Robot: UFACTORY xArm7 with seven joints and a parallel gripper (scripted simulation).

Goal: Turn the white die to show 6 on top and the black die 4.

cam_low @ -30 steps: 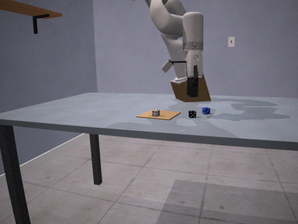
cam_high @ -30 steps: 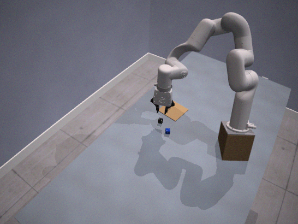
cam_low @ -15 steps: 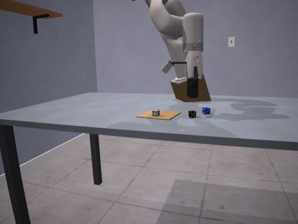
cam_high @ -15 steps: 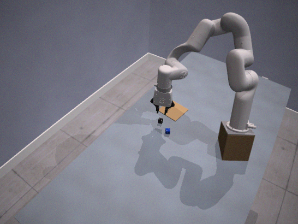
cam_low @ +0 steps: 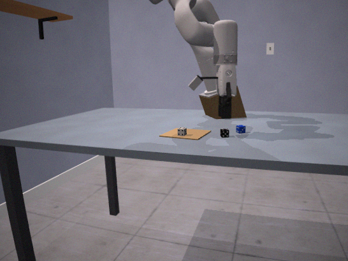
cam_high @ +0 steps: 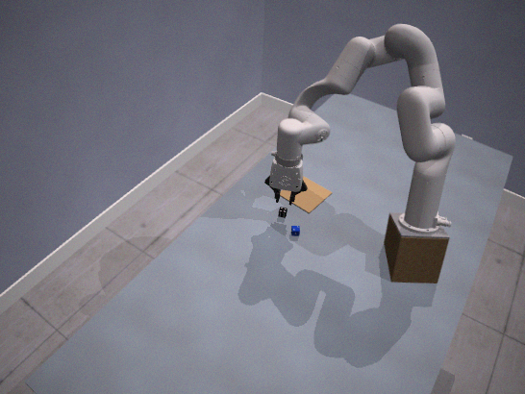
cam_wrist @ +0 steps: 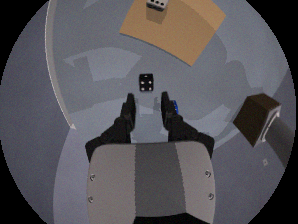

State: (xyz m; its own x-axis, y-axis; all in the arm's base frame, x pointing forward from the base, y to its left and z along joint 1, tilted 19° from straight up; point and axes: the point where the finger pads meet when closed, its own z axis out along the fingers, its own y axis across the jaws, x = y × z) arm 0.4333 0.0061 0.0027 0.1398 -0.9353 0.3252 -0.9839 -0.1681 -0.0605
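Now: the black die 70 mm below my hand. The rest, counted from my hand: blue die 60 mm behind, 60 mm to the left, 70 mm below; white die 140 mm to the right, 70 mm below; mat 40 mm behind, 130 mm to the right, 80 mm below.
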